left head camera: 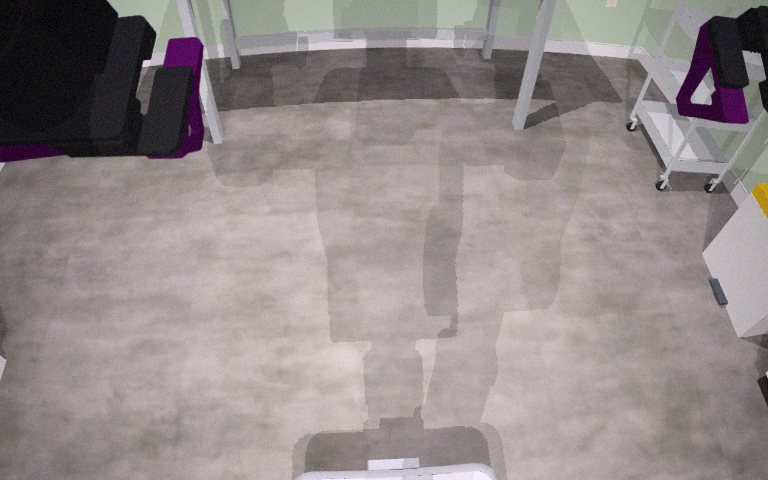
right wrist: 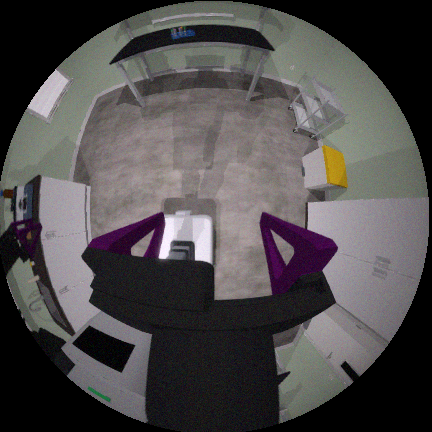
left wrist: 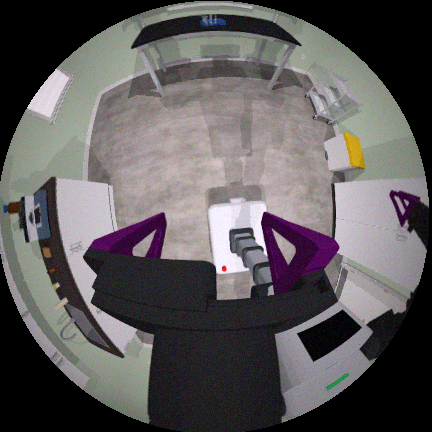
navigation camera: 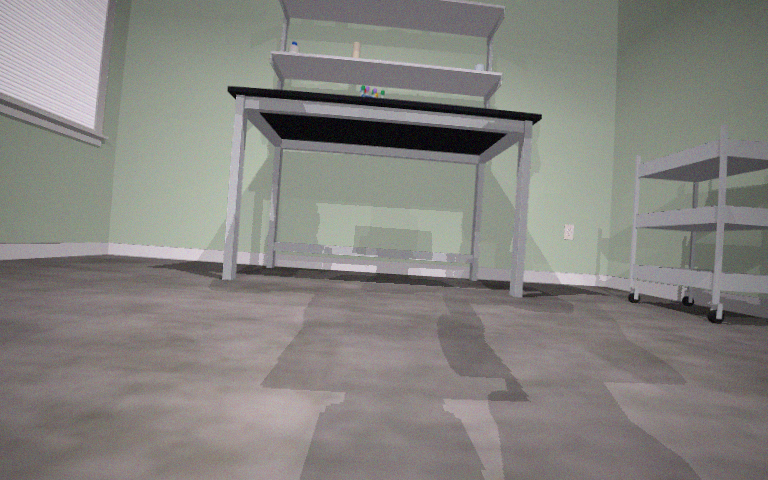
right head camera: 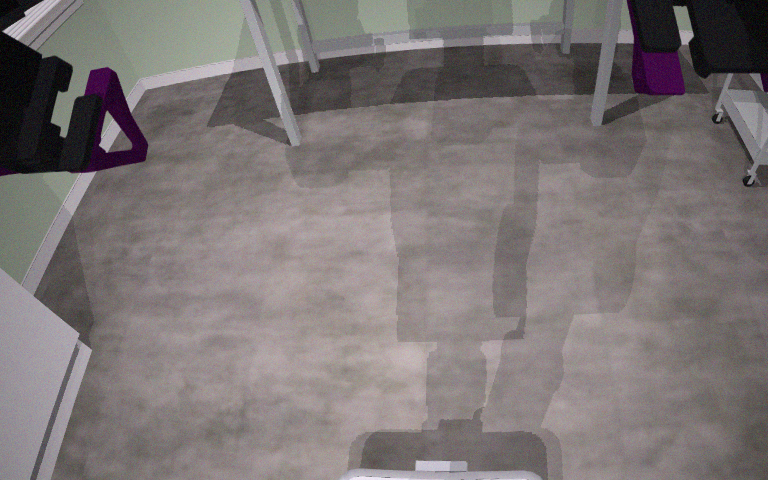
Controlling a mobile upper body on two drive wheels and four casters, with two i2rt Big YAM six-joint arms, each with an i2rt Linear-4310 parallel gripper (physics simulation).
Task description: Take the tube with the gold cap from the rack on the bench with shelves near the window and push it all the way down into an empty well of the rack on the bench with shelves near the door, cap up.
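Places are measured from the left arm's base along level axes (x ahead, y left, z up), in metres.
Where they show: left gripper, fingertip midpoint: (left head camera: 137,141) (right wrist: 36,221) (left wrist: 213,217) (right head camera: 101,155); right gripper, fingertip midpoint: (left head camera: 725,109) (right wrist: 212,217) (left wrist: 394,192) (right head camera: 701,82).
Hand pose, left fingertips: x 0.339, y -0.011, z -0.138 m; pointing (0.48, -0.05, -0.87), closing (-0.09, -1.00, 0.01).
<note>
Each offset is from my left fingertips to the top centre of the thing. "spot": to the spot under its first point.
A black-topped bench (left wrist: 170,33) (right wrist: 225,37) (navigation camera: 441,107) with shelves stands ahead across the floor, and a window with blinds (navigation camera: 50,56) is on the wall to its left. On the bench top, a small blue rack {1.628 m ahead, 0.153 m right, 0.301 m down} (left wrist: 216,22) (right wrist: 186,34) holds several upright tubes. Their green, purple and other coloured caps {1.631 m ahead, 0.129 m right, 0.239 m down} (navigation camera: 372,91) show small in the navigation view; the gold cap cannot be made out surely. The other bench and its rack do not show. My left gripper (left wrist: 213,217) and my right gripper (right wrist: 212,217) are open and empty, far from the bench.
A white wheeled cart (left head camera: 699,166) (navigation camera: 719,226) stands right of the bench. A white bin (left head camera: 741,266) with a yellow lid (left wrist: 354,151) (right wrist: 336,167) is nearer on the right, before tall white cabinets {spot: 0.209 m back, 1.578 m right, 0.593 m down} (left wrist: 370,215) (right wrist: 350,235). A counter with white cabinets (left wrist: 82,215) (right wrist: 62,215) runs along the left.
</note>
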